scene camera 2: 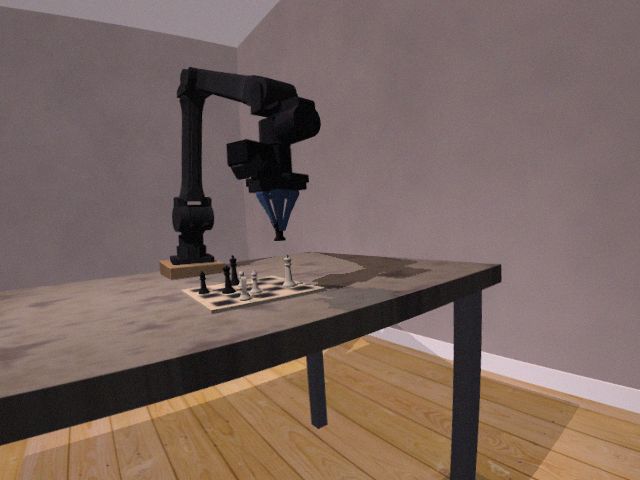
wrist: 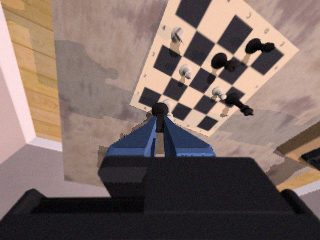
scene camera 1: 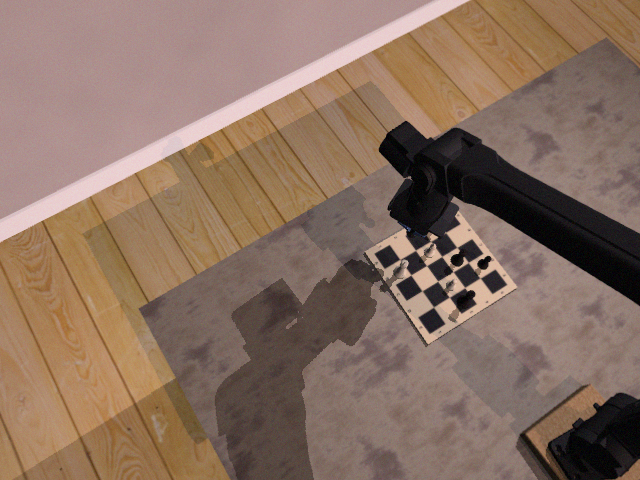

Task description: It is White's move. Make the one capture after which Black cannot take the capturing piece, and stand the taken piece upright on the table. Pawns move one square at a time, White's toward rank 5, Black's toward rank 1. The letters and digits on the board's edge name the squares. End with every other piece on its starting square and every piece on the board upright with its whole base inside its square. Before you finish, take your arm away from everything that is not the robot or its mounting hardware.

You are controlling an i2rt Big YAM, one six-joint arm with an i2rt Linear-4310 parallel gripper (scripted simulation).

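Scene camera 2 has my gripper in it, and a chessboard as well, which sits there in scene camera 2 (272, 288). The wrist view gets my gripper and the chessboard too. And then my gripper is there in scene camera 1 (412, 230), with the chessboard also showing in that camera. For the chessboard, (scene camera 1: 432, 308) and (wrist: 205, 116) are the same spot. On my gripper, (wrist: 190, 178) and (scene camera 2: 261, 185) are the same spot as well.
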